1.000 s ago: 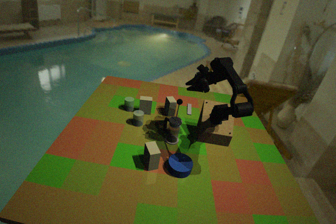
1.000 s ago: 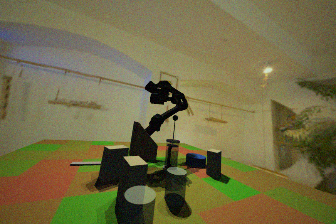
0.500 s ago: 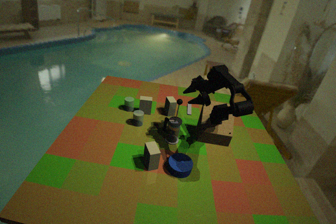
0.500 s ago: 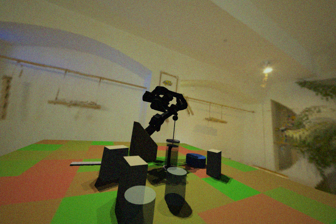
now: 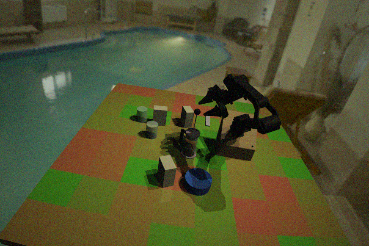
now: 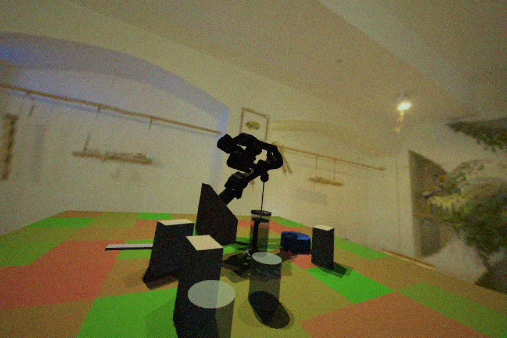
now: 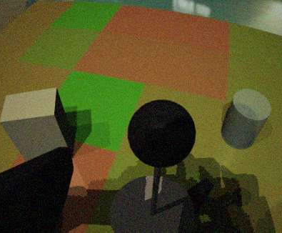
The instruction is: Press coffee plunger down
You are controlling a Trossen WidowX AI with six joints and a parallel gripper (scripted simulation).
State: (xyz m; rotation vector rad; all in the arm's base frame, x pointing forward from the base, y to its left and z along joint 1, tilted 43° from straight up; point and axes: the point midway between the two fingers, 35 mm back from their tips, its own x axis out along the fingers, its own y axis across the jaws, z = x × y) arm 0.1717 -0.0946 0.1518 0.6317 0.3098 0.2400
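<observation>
Right now the glass coffee press is 30 mm ahead of my gripper tip and 140 mm below it.
</observation>
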